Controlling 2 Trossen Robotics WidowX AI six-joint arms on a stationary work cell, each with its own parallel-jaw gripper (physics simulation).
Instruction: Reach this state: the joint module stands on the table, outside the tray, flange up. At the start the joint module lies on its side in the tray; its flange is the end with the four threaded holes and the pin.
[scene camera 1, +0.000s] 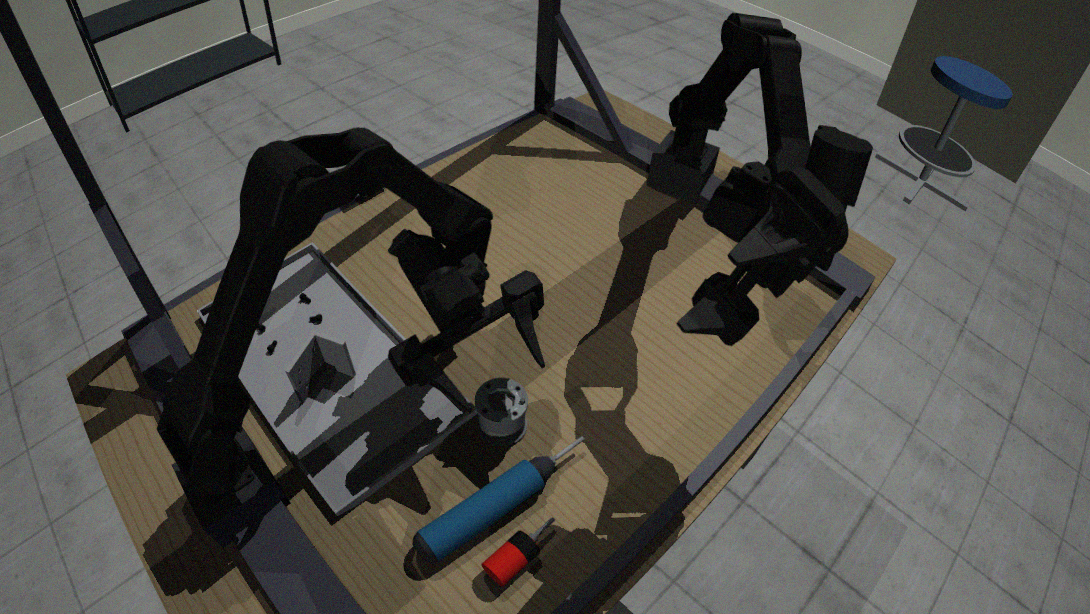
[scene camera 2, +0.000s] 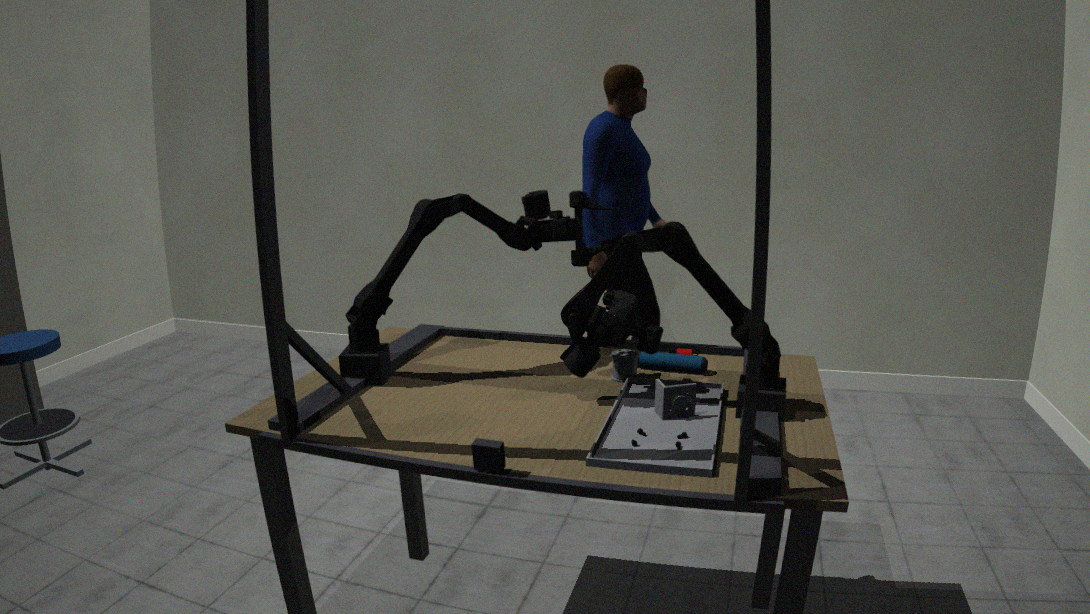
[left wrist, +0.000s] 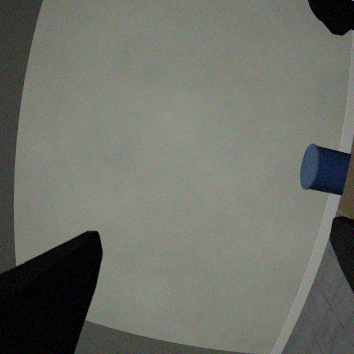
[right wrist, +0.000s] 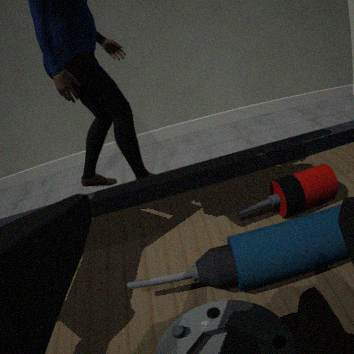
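Pixels of known places: left gripper, between the fingertips: (scene camera 1: 704, 296) (scene camera 2: 611, 227) (left wrist: 220, 238); right gripper, between the fingertips: (scene camera 1: 507, 388) (scene camera 2: 632, 324) (right wrist: 220, 209); left arm's base, origin of its link: (scene camera 1: 687, 150) (scene camera 2: 364, 349); right arm's base, origin of its link: (scene camera 1: 221, 473) (scene camera 2: 762, 384).
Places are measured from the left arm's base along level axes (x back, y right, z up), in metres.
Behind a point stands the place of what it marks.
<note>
The joint module (scene camera 1: 502, 421) @(x -0.637, y -0.004, z -0.012 m) (scene camera 2: 624, 367) @(x -0.607, y 0.042, z -0.036 m) (right wrist: 200, 320) @(x -0.613, y -0.010, z -0.012 m), a grey cylinder, stands upright on the table, outside the tray (scene camera 1: 358, 324) @(x -0.582, y 0.274, z -0.068 m) (scene camera 2: 648, 466) @(x -0.603, y 0.481, z -0.061 m), close to the tray's corner. Its flange is up; holes and the pin show on its top face in the right wrist view. My right gripper (scene camera 1: 507, 387) @(x -0.630, y -0.007, z 0.050 m) (right wrist: 220, 209) @(x -0.630, y -0.007, z 0.050 m) is open, its fingers apart around and above the module's top; whether a finger touches it I cannot tell. My left gripper (scene camera 1: 707, 291) @(x -0.595, y -0.167, z 0.254 m) (scene camera 2: 601, 233) @(x -0.595, y -0.167, z 0.254 m) (left wrist: 220, 238) @(x -0.595, y -0.167, z 0.254 m) is open and empty, high above the table, away from the module.
A blue tool (scene camera 1: 484, 507) @(x -0.732, y -0.038, z -0.033 m) (scene camera 2: 671, 360) @(x -0.726, y -0.015, z -0.042 m) (right wrist: 290, 247) @(x -0.691, y -0.033, z -0.036 m) with a thin shaft lies beside the module; a smaller red tool (scene camera 1: 506, 562) @(x -0.773, y -0.091, z -0.039 m) (scene camera 2: 684, 351) @(x -0.770, y -0.078, z -0.041 m) (right wrist: 315, 187) @(x -0.762, y -0.075, z -0.046 m) lies beyond it. An angled bracket (scene camera 1: 324, 369) @(x -0.671, y 0.262, z -0.066 m) (scene camera 2: 675, 400) @(x -0.685, y 0.272, z -0.026 m) and several small screws are in the tray. A person (scene camera 2: 616, 167) (right wrist: 95, 75) is behind the table.
</note>
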